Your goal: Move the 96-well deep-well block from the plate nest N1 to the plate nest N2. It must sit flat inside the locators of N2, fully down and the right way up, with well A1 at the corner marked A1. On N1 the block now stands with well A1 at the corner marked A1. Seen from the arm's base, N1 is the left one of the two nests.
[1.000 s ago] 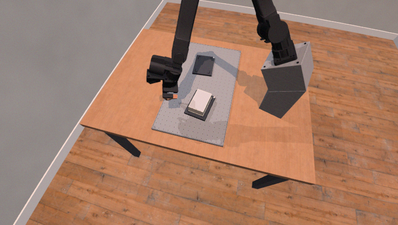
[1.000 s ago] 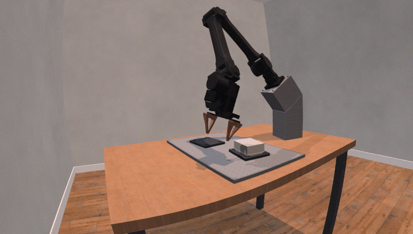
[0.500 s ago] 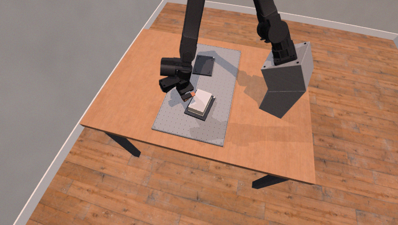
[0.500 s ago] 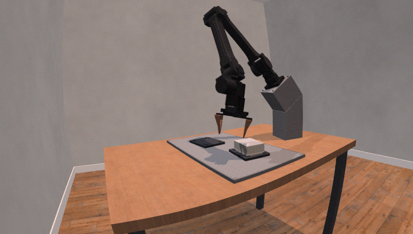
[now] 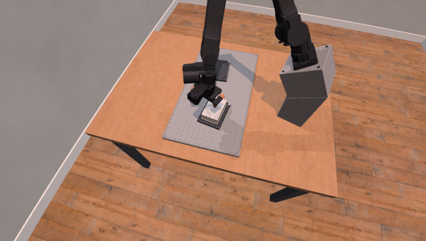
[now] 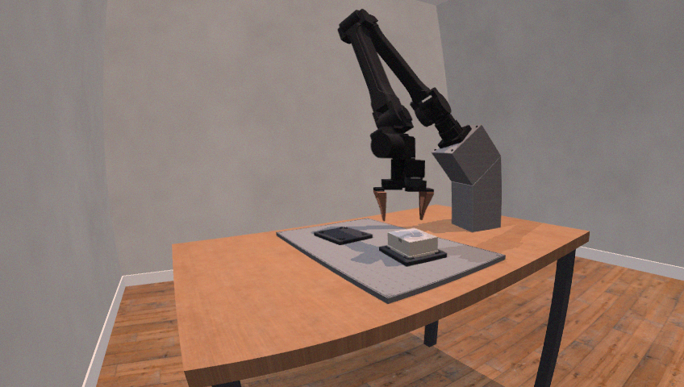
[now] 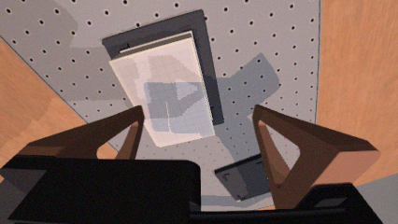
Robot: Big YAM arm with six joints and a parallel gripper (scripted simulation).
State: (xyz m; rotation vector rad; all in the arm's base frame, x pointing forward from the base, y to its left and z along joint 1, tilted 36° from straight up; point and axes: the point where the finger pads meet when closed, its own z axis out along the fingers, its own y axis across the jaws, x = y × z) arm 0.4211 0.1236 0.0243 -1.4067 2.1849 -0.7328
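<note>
Right now the white 96-well deep-well block is 7 cm below my hand and 3 cm behind it.
</note>
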